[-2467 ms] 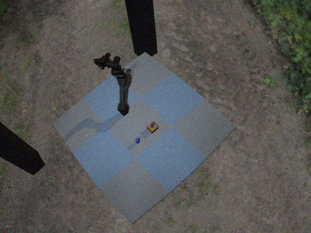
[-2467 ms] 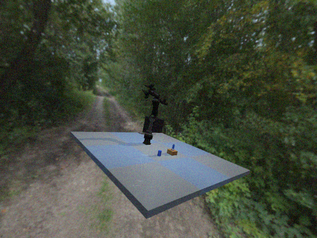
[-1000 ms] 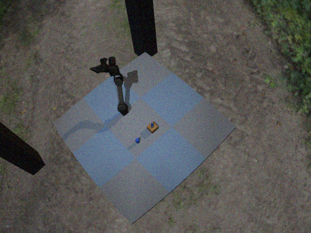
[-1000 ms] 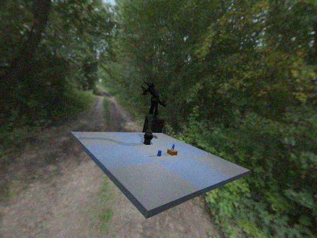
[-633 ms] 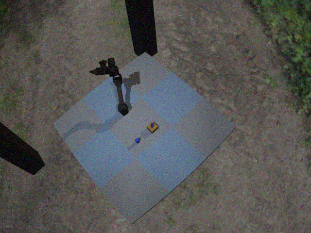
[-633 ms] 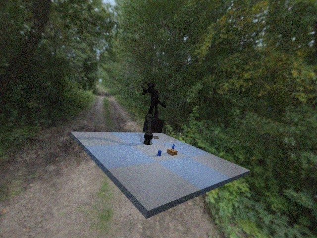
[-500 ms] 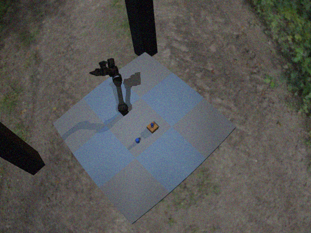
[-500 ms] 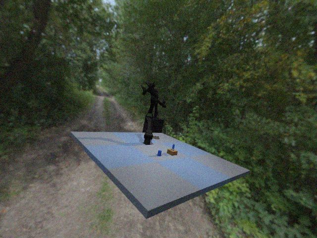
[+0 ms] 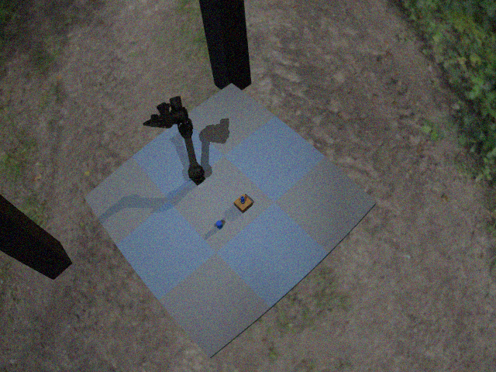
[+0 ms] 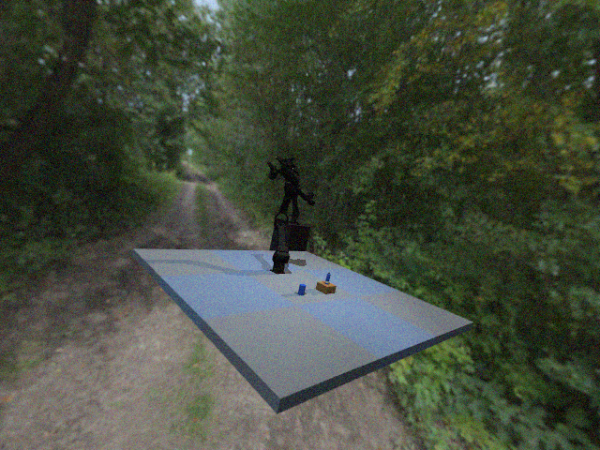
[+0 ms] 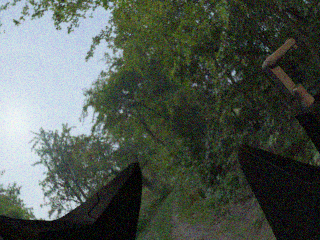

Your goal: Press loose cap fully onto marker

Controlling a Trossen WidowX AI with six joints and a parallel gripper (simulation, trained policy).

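Right now the blue cap is 60 cm below my gripper tip, 39 cm ahead of it and 4 cm to the left of it. Also, from my gripper tip: blue marker: 54 cm below, 38 cm ahead, 22 cm to the left; then holder block: 60 cm below, 38 cm ahead, 22 cm to the left.
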